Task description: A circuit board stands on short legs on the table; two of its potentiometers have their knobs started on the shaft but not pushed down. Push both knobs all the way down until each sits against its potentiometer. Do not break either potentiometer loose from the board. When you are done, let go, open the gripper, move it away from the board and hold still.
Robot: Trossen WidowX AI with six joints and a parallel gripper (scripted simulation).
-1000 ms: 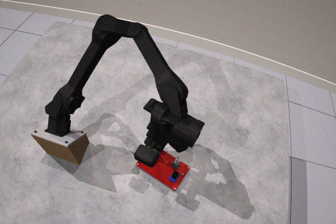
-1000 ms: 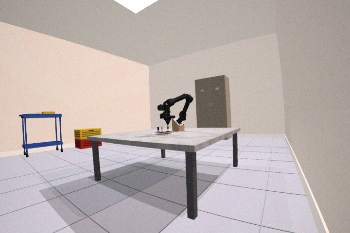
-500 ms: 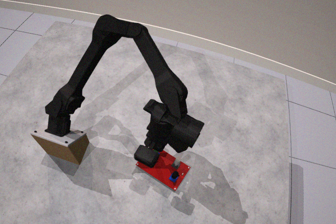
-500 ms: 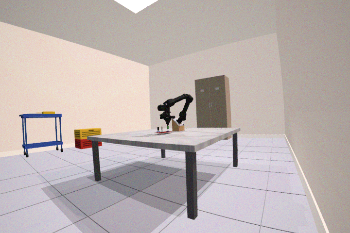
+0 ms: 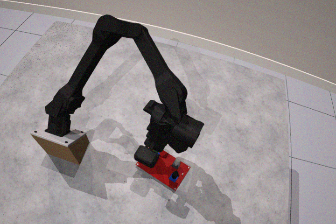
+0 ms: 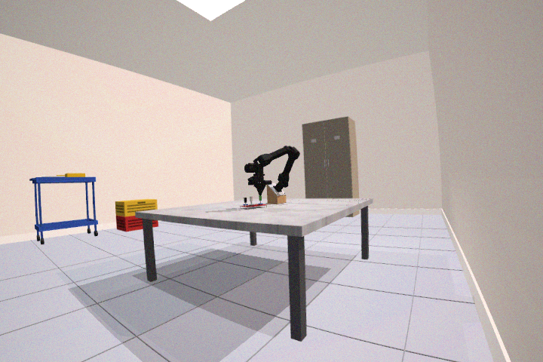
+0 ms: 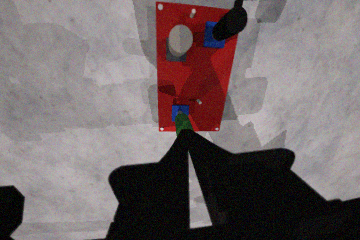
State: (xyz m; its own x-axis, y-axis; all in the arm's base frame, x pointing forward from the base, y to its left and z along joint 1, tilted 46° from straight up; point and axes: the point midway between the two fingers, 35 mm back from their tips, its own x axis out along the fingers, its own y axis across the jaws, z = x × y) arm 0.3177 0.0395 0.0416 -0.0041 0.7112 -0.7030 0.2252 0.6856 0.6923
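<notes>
The green knob is 10 mm below my gripper tip. The rest, counted from my gripper tip: black knob (80 mm ahead, 70 mm to the right, 20 mm below).
</notes>
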